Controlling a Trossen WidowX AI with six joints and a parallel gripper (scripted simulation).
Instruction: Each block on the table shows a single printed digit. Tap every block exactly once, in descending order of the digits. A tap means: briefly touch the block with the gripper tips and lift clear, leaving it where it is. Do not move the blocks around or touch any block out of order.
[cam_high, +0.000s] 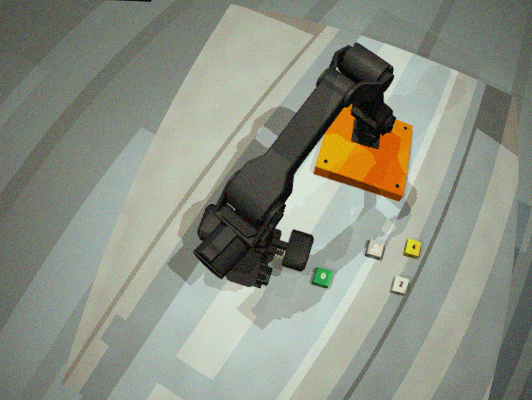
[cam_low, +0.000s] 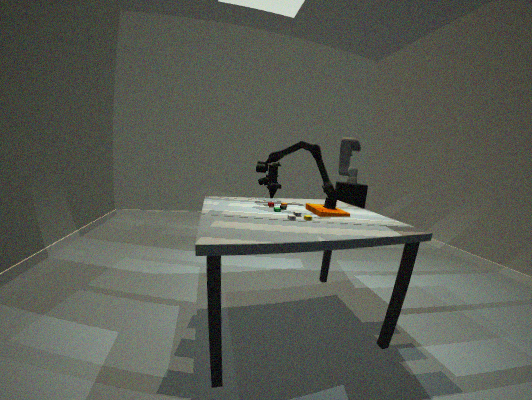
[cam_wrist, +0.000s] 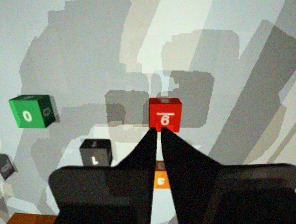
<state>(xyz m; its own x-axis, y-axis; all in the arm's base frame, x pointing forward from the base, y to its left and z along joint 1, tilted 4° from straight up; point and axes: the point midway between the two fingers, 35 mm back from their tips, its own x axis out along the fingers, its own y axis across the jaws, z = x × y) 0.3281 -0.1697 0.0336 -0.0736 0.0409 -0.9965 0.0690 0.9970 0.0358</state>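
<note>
Right now my gripper tip is 10 mm to the left of the red block and 40 mm above it. Round my gripper tip: orange block (90 mm behind, 40 mm below); dark block (50 mm behind, 70 mm to the left, 40 mm below); green block (10 mm ahead, 130 mm to the left, 40 mm below).
</note>
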